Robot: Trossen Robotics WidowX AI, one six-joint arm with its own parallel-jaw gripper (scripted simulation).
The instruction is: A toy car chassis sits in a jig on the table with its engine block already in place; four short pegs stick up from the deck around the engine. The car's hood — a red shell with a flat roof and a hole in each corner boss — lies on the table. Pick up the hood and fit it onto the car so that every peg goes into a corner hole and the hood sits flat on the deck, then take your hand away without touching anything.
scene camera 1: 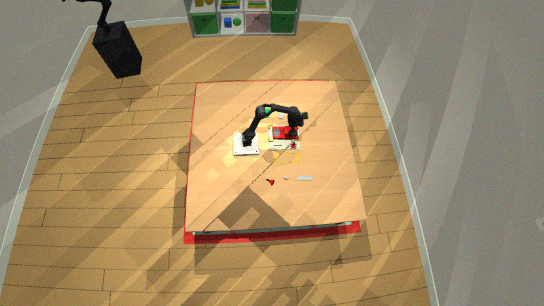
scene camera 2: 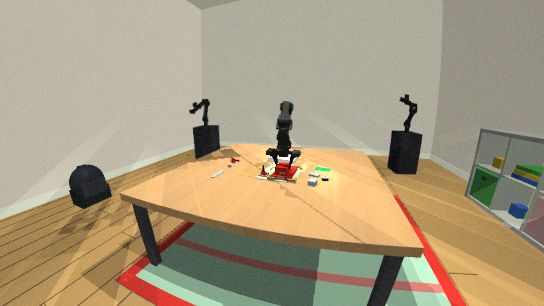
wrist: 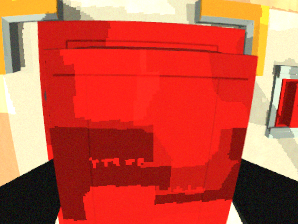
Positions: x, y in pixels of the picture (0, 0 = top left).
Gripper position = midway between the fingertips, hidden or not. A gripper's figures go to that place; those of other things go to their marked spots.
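The red hood point(wrist: 132, 127) is 0.08 m from the lens. My gripper point(wrist: 146, 167) is 0.10 m from the lens. I also see a cream jig point(wrist: 263, 37), and the marked spots on the cream jig and the red hood are 0.10 m apart. The cream jig is 0.14 m from the lens, so the red hood is nearer to the lens than the cream jig.
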